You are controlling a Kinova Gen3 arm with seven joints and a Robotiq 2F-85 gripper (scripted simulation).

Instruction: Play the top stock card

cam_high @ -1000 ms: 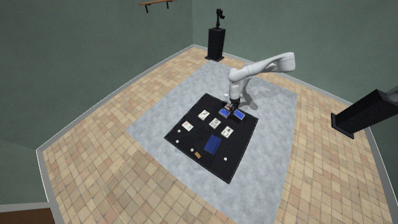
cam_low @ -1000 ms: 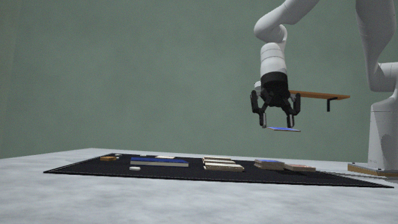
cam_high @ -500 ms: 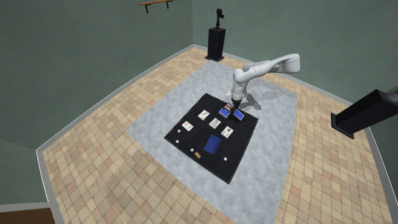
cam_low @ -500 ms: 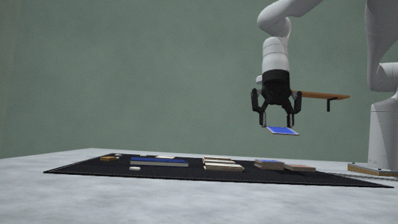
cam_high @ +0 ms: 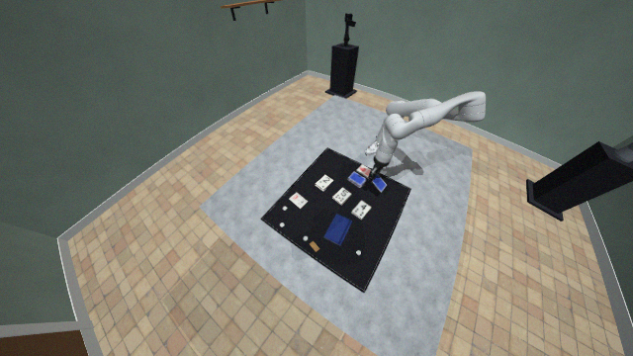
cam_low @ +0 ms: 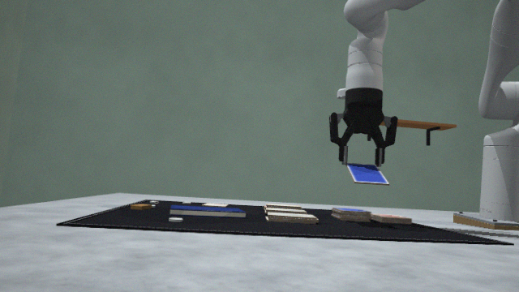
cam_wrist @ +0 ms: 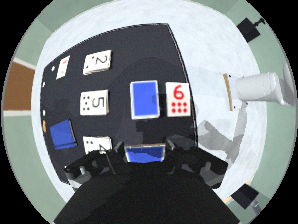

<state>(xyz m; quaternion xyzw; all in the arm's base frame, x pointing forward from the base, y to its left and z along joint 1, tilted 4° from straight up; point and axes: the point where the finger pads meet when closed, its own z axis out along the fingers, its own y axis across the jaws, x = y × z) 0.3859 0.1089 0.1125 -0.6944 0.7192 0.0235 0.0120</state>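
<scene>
Right now the blue-backed card is 40 mm to the left of my hand and 30 mm below it.
</scene>
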